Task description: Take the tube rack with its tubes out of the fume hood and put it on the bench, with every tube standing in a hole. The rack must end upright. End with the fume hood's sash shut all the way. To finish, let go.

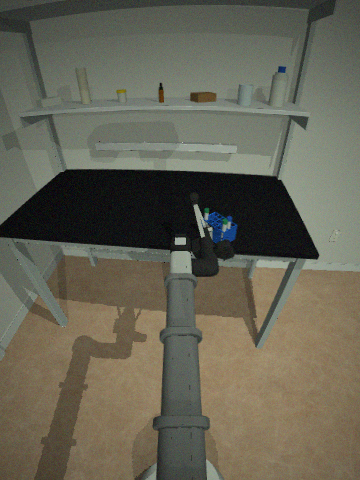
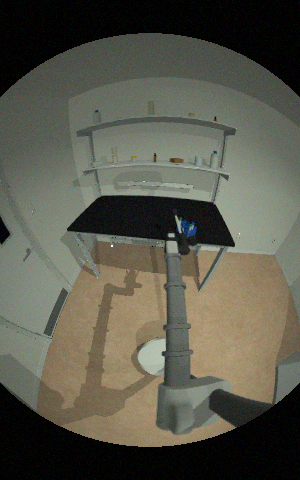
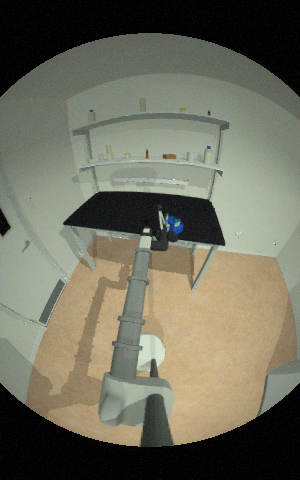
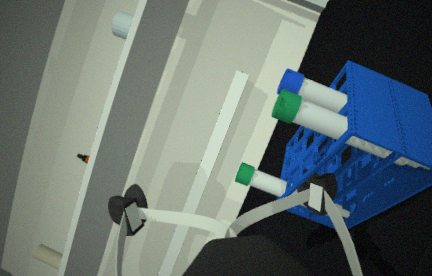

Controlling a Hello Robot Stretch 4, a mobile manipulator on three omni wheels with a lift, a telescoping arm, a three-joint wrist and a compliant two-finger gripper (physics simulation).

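Places are measured from the robot's base along level axes (x right, y back, z down), in millimetres.
Where they show: gripper, fingertip midpoint: (image 1: 202, 209) (image 2: 178, 217) (image 3: 163, 213) (image 4: 223, 190); robot's base at its link origin: (image 2: 158, 355) (image 3: 144, 350).
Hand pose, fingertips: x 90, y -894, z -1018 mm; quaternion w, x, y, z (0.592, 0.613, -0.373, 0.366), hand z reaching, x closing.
Note:
Things, the pixels of their top centre, and the offset from my fingertips. Level surfaces: height alone.
- black bench at its surface level: dz +131 mm
- blue-capped tube at its top centre: (image 4: 282, 81) (image 1: 229, 217) dx +103, dy +44, dz +8 mm
- brown box at its top centre: (image 1: 203, 92) dx +35, dy -543, dz -366 mm
- pale cup at its top centre: (image 4: 118, 23) (image 1: 246, 84) dx +230, dy -459, dz -416 mm
The blue tube rack (image 1: 227, 235) (image 2: 188, 228) (image 3: 175, 225) (image 4: 395, 107) is near the front right of the black bench (image 1: 125, 210) (image 2: 120, 215) (image 3: 110, 207), turned at an angle. It looks upright; I cannot tell if its base lies fully flat. A green-capped tube (image 1: 206, 214) (image 4: 267, 183) stands at the near left; another green-capped tube (image 1: 225, 226) (image 4: 320, 119) and a blue-capped tube (image 1: 229, 221) (image 4: 322, 93) stand together. My gripper (image 1: 202, 217) (image 4: 223, 190) is open and rolled sideways; its lower fingertip overlaps the rack's near corner. Contact is unclear. The fume hood does not show.
A grey shelf (image 1: 165, 106) (image 4: 132, 90) hangs above the bench's back, bearing bottles, a brown box (image 1: 203, 97) and a pale cup (image 1: 245, 94). A white strip (image 1: 165, 147) (image 4: 215, 145) runs along the wall below it. The arm (image 1: 182, 350) reaches over the floor to the bench.

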